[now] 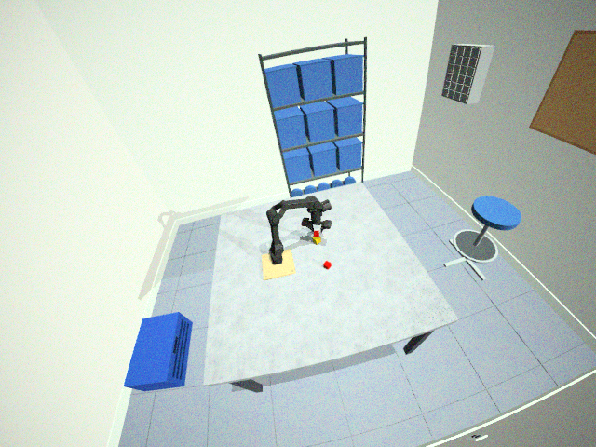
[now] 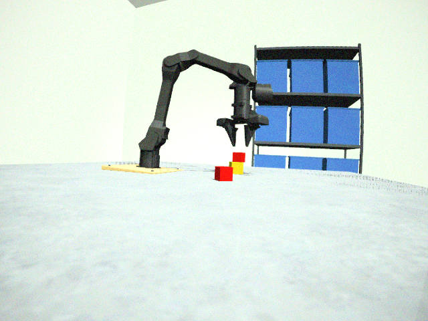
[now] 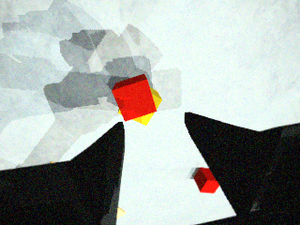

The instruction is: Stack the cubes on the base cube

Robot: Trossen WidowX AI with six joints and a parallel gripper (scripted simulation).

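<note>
Now: the yellow base cube 1 cm behind my gripper tip and 7 cm below it.
</note>
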